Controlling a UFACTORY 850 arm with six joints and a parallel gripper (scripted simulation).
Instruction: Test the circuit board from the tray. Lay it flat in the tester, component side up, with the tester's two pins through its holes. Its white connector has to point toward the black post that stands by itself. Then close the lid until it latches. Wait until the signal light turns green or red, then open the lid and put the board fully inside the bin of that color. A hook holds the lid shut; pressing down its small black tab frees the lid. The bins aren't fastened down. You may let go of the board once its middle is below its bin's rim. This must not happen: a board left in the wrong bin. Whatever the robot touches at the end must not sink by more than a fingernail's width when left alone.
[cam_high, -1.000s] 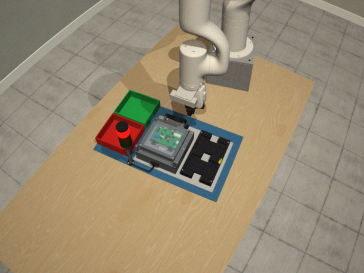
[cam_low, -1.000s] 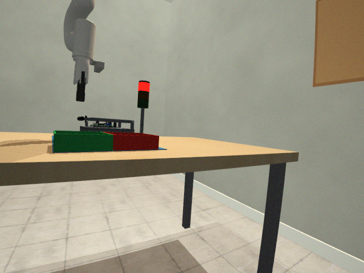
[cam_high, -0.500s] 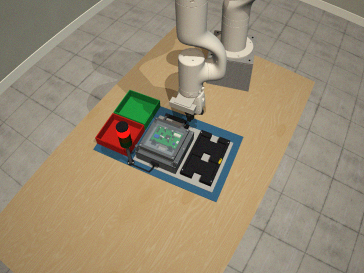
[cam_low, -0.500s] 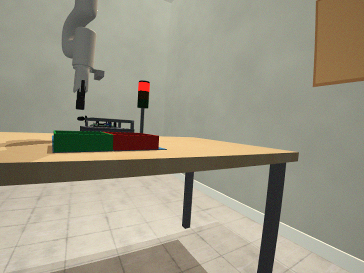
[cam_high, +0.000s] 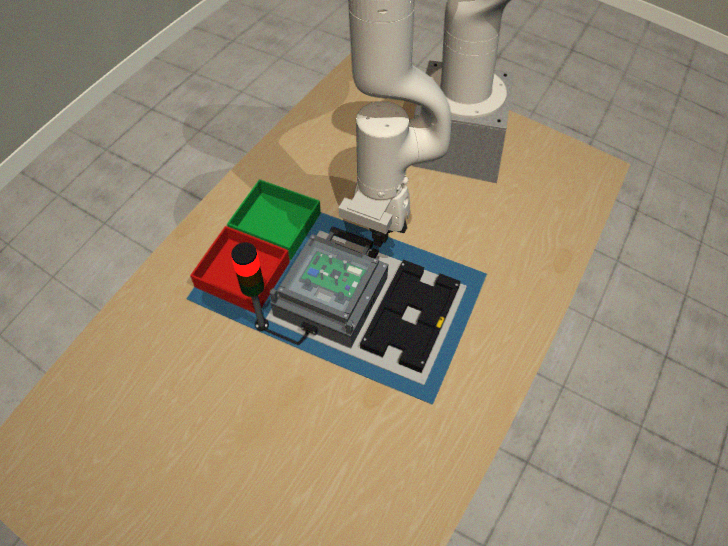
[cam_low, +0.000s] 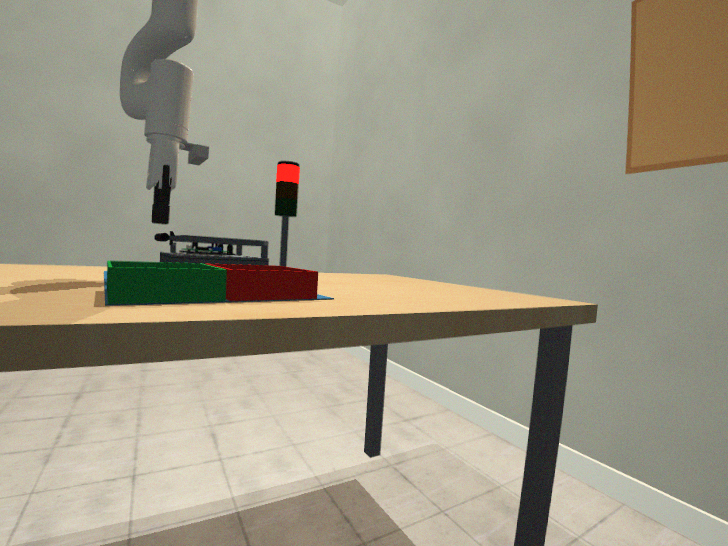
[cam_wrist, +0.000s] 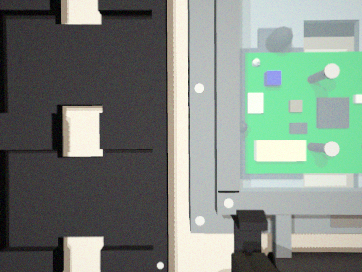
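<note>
Now: hand 5 cm above the latch hook and 2 cm short of it. The rest, counted from my hand: green circuit board (9 cm ahead, 7 cm below, 5 cm to the right); then clear lid (9 cm ahead, 5 cm to the right, 5 cm below); then green bin (26 cm to the right, 12 cm below, 2 cm ahead).
</note>
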